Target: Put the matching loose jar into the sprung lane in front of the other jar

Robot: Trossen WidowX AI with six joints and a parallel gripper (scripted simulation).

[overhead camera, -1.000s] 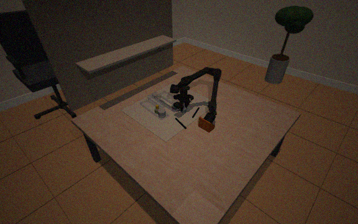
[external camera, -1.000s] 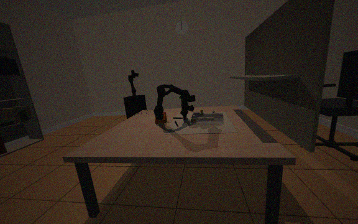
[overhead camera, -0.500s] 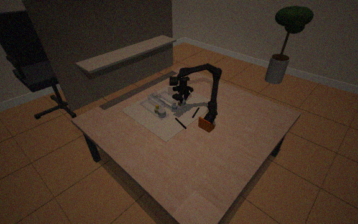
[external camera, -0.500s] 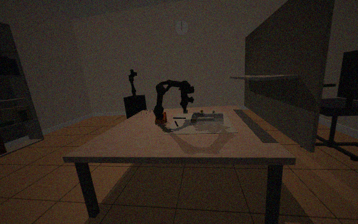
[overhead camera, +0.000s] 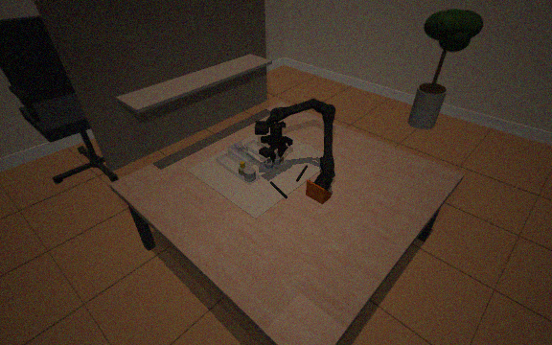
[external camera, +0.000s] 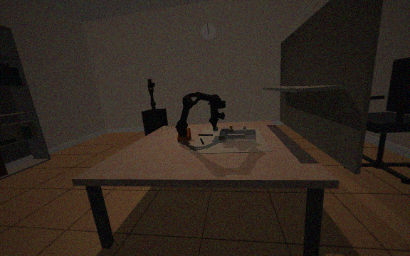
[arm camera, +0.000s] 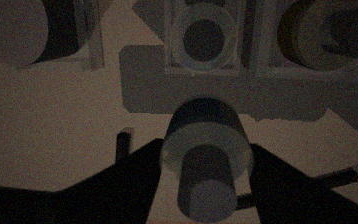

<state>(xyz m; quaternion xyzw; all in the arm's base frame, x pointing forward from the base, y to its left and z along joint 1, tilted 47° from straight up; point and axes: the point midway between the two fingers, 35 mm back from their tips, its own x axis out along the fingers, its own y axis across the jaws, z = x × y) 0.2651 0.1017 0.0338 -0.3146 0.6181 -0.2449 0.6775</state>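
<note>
Now: the lane fixture 20 cm ahead of my gripper tip, 4 cm to the left of it and 7 cm below it. From my gripper tip the other things lie so: shelf 56 cm ahead, 6 cm to the left, 28 cm above.
</note>
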